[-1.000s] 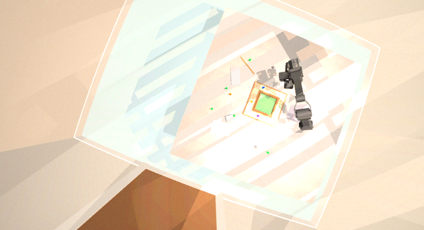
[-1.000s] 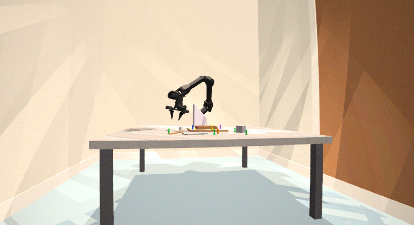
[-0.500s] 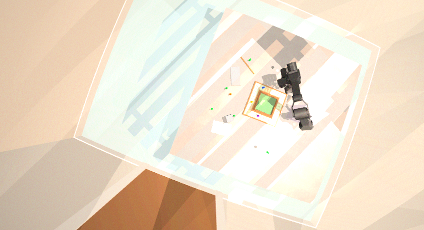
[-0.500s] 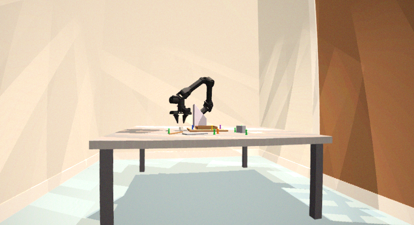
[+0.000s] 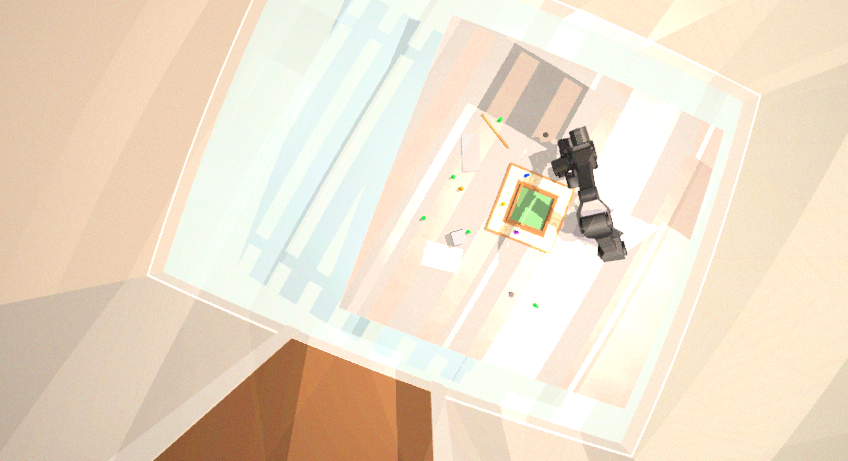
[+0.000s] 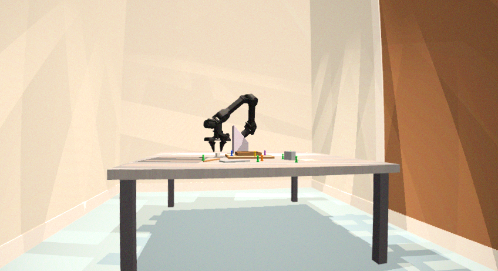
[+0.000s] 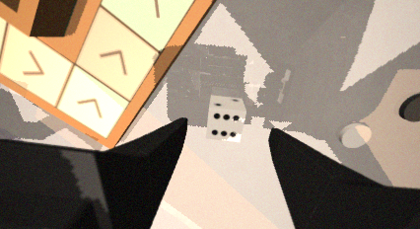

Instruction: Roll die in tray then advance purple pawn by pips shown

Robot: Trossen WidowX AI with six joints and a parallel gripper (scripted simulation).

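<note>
The white die lies 20 mm below my gripper tip. Also, from my gripper tip: blue pawn 110 mm ahead, 90 mm to the left; green tray 200 mm to the left, 40 mm ahead, 20 mm below; yellow pawn 240 mm to the left, 150 mm ahead.
</note>
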